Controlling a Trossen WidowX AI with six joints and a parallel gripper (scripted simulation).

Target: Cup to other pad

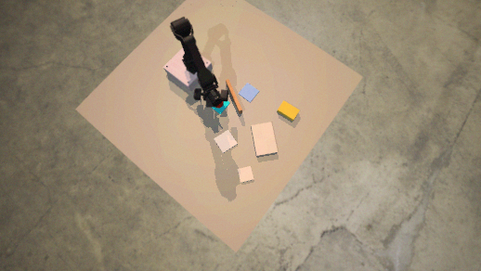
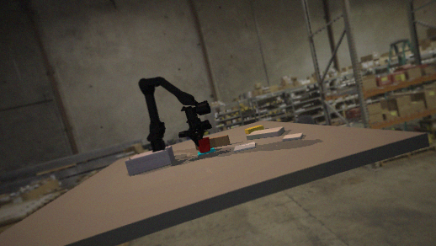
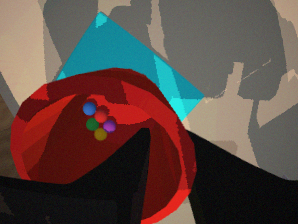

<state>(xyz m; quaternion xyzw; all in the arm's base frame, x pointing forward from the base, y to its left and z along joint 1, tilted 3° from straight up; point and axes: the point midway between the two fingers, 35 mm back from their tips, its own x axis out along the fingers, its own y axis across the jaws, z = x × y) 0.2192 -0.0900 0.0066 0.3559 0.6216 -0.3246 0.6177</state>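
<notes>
The red cup lies 2 cm ahead of my gripper tip and 1 cm to the left of it. Round my gripper tip: wooden bar 10 cm to the left, 8 cm ahead, 3 cm below; light blue pad 18 cm to the left, 13 cm ahead, 5 cm below; cyan pad 5 cm below, 3 cm ahead, 2 cm to the left.
</notes>
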